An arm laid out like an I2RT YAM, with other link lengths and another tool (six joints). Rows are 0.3 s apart.
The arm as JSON. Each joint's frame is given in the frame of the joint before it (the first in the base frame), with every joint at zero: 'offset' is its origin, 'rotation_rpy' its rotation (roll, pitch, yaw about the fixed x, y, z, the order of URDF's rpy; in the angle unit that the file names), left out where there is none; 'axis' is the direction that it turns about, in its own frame. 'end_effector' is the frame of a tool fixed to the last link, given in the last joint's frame.
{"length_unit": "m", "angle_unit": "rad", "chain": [
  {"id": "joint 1", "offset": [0.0, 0.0, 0.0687], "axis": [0.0, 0.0, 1.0]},
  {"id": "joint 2", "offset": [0.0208, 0.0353, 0.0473], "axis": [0.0, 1.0, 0.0]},
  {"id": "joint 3", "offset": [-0.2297, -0.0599, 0.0], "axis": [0.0, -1.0, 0.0]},
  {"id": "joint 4", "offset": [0.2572, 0.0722, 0.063], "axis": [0.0, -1.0, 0.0]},
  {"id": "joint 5", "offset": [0.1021, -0.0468, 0.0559], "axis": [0.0, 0.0, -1.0]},
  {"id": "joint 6", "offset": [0.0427, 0.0, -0.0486], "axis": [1.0, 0.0, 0.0]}
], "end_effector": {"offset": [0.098, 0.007, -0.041], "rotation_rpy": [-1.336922, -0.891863, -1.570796]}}
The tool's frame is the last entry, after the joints.
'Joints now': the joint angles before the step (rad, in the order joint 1, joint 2, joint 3, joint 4, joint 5, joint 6). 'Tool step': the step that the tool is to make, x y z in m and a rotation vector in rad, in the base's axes. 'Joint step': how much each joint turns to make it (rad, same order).
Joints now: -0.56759 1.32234 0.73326 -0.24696 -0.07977 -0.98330
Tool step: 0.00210 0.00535 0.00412 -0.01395 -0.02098 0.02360
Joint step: 0.01381 -0.03229 -0.02308 0.01534 -0.00617 -0.00765
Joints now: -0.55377 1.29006 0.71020 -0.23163 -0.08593 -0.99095
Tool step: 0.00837 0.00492 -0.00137 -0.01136 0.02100 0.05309
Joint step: 0.02443 0.03056 0.02451 -0.00918 -0.00455 -0.03511
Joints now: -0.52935 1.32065 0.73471 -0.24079 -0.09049 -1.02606
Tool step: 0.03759 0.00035 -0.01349 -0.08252 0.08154 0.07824
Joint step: 0.08446 0.19908 0.12576 0.03662 0.08717 -0.06918
